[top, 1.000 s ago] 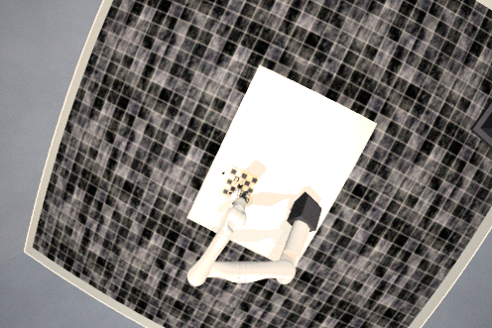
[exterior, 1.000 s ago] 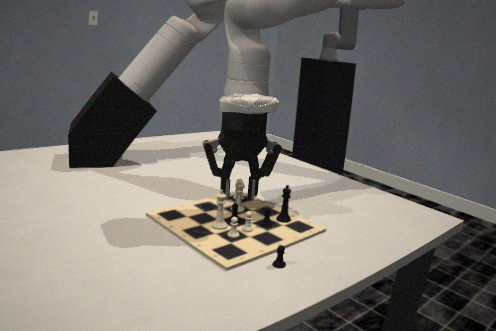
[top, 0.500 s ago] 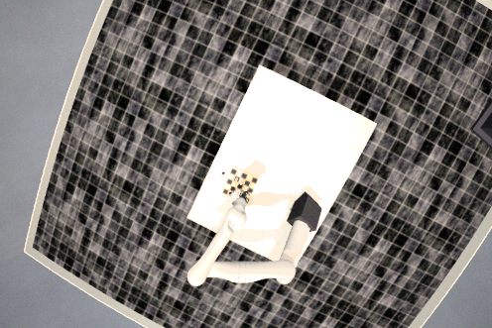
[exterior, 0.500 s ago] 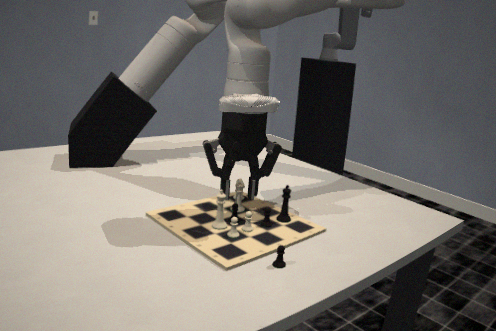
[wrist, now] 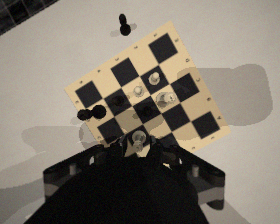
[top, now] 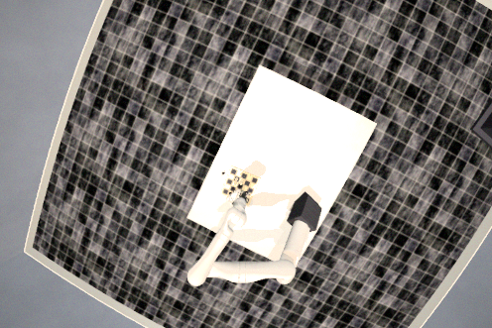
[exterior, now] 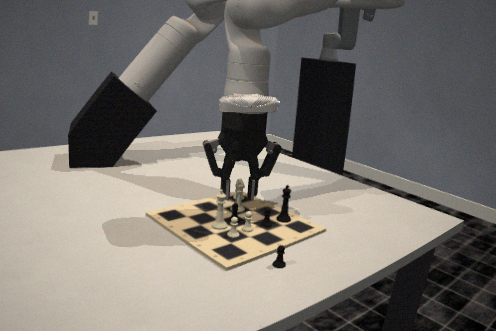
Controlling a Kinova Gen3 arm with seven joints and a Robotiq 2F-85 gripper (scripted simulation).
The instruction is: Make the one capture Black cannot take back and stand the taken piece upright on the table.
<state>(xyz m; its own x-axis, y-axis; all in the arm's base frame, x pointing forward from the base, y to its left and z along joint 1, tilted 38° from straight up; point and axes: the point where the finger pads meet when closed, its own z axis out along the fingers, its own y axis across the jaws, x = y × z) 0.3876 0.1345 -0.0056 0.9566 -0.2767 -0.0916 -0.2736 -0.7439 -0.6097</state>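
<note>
The board is 4 cm ahead of my hand, 3 cm to the right of it and 4 cm below it. Also, from my hand: tall white piece (5 cm ahead, 6 cm to the right, 1 cm below); tall black piece (6 cm ahead, 6 cm to the left, 1 cm below).
</note>
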